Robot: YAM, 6 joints.
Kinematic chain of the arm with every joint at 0, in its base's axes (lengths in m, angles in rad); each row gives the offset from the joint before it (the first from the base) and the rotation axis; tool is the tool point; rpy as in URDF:
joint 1: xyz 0 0 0.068 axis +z
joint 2: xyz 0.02 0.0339 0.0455 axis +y
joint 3: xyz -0.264 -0.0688 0 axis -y
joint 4: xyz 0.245 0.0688 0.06 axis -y
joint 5: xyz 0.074 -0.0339 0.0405 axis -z
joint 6: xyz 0.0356 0 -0.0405 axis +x
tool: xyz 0 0 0 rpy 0 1.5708 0
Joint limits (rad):
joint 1: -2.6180..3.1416
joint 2: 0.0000..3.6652
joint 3: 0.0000..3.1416
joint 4: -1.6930..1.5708
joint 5: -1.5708..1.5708
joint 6: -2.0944..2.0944
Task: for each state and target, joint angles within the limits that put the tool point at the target. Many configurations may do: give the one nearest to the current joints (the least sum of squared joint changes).
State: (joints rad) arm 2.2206 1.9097 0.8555 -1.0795 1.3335 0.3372
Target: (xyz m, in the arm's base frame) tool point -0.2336 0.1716 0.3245
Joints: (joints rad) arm 2.6288 1.5099 1.3556 -1.0034 1.3747 0.3372
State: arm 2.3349 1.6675 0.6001 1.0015 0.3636 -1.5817
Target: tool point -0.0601 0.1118 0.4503
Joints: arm 2.1787 0.8126 0.7569 1.2449 0.4203 -1.5817
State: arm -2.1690 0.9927 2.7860 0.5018 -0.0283 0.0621
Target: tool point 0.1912 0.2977 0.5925
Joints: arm -2.1386 1.0580 2.9895 0.8274 -0.0306 0.0621
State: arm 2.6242 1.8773 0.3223 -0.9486 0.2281 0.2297
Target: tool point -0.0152 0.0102 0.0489
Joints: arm 2.6945 1.9816 0.1213 -0.7582 0.0738 0.2297
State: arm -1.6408 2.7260 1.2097 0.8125 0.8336 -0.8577
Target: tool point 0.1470 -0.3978 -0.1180
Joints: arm -1.1579 2.8573 1.3455 0.8056 0.7768 -0.8577
